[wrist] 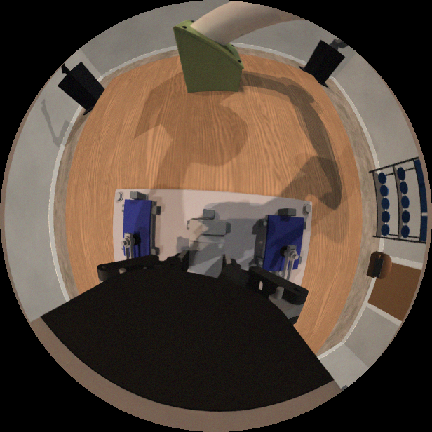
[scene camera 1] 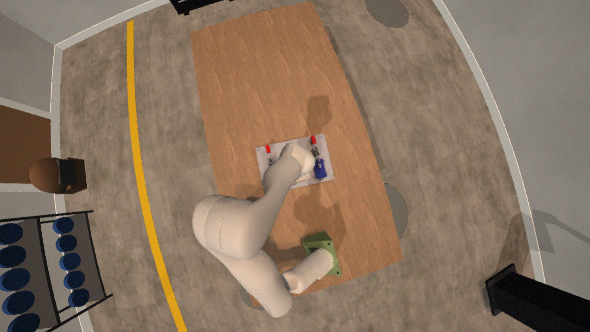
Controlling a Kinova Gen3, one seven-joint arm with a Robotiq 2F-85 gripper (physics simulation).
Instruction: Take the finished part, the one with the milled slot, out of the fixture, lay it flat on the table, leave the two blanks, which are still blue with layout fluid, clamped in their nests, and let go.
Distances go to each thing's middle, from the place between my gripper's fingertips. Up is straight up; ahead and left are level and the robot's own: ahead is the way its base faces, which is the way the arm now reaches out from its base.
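Labels:
I see the fixture plate (scene camera 1: 305,142), which is 5 cm below my hand and 3 cm ahead of it. The finished part (wrist: 206,236), meanwhile, is 1 cm below my hand and 1 cm behind it.

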